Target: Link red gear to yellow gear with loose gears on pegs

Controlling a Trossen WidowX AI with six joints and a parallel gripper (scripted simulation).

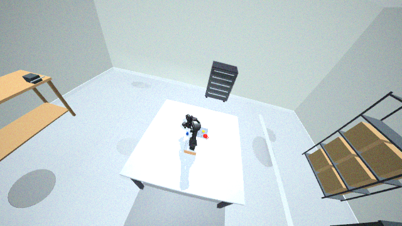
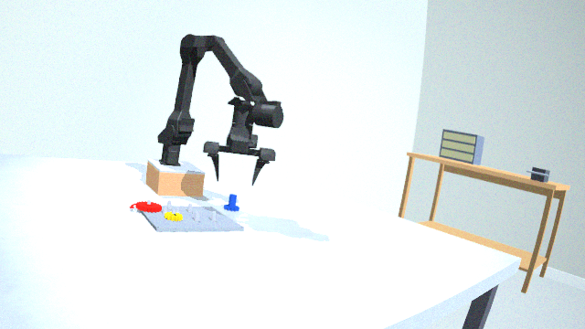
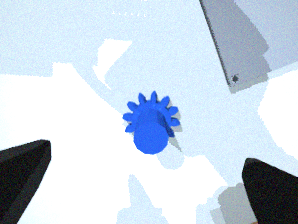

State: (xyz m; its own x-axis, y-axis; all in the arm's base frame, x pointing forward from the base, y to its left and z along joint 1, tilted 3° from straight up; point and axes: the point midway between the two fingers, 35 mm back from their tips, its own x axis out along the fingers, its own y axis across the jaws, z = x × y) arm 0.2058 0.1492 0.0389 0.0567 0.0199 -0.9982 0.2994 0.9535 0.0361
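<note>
My gripper tip is now 50 mm above the blue gear. Also, from my gripper tip: grey board (110 mm ahead, 150 mm to the right, 60 mm below); yellow gear (140 mm ahead, 190 mm to the right, 50 mm below); red gear (70 mm ahead, 240 mm to the right, 50 mm below).
</note>
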